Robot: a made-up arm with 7 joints.
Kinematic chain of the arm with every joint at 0, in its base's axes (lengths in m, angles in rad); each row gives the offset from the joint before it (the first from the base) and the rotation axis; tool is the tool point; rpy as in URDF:
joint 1: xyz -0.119 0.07 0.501 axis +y
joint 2: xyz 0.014 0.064 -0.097 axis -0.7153 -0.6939 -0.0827
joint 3: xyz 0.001 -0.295 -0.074 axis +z
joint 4: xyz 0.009 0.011 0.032 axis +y
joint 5: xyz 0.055 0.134 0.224 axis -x
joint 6: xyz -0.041 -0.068 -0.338 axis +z
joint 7: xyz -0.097 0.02 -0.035 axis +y
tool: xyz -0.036 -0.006 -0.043 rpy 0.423 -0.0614 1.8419
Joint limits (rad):
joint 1: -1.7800..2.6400
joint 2: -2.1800..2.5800
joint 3: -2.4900..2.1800
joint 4: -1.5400..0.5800
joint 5: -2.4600..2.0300
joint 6: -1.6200..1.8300
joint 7: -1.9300..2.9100
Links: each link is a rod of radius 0.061 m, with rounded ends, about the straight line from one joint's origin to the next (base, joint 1, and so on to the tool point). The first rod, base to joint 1, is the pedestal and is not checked.
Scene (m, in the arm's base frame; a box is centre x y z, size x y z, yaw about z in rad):
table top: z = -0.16
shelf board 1: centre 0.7 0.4 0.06 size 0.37 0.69 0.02 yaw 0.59
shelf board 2: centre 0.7 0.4 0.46 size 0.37 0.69 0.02 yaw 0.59
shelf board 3: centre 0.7 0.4 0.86 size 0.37 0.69 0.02 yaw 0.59
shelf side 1: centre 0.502 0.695 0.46 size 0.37 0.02 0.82 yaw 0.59
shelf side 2: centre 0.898 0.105 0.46 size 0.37 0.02 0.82 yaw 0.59
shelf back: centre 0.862 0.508 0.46 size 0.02 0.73 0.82 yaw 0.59
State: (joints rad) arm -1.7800 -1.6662 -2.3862 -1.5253 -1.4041 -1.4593 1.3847
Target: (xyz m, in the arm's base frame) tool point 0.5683 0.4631 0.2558
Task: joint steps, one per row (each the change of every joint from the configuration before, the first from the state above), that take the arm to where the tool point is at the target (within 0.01 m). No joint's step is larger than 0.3 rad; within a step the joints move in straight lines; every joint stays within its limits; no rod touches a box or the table.
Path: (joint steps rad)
1: 0.1268 0.1838 0.2794 -0.0049 0.2035 -0.0536 0.1051
2: 0.1269 0.1839 0.2794 -0.0049 0.2034 -0.0535 0.1050
3: 0.1268 0.1838 0.2793 -0.0049 0.2035 -0.0536 0.1051
4: 0.2232 -0.2948 0.0704 0.0000 0.0517 0.0532 0.0145
5: 0.2232 -0.2947 0.0704 0.0000 0.0516 0.0532 0.0146
6: -0.1374 -0.0942 -0.2492 0.0000 -0.1898 0.0344 -0.0936
7: -0.1373 -0.0942 -0.2492 0.0000 -0.1898 0.0345 -0.0937
8: -0.1373 -0.0941 -0.2493 0.0000 -0.1898 0.0345 -0.0936
9: -0.1374 -0.0942 -0.2492 0.0000 -0.1898 0.0345 -0.0937

